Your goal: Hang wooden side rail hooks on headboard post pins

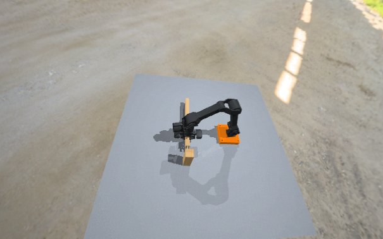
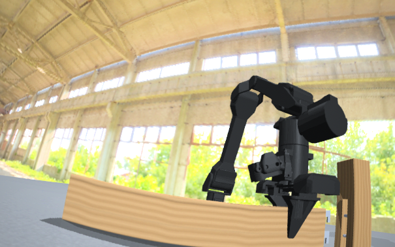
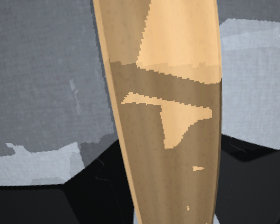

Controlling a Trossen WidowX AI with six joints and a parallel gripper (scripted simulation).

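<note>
Right now my gripper tip is 15 cm to the right of the headboard post, 6 cm below it and 2 cm short of it.
</note>
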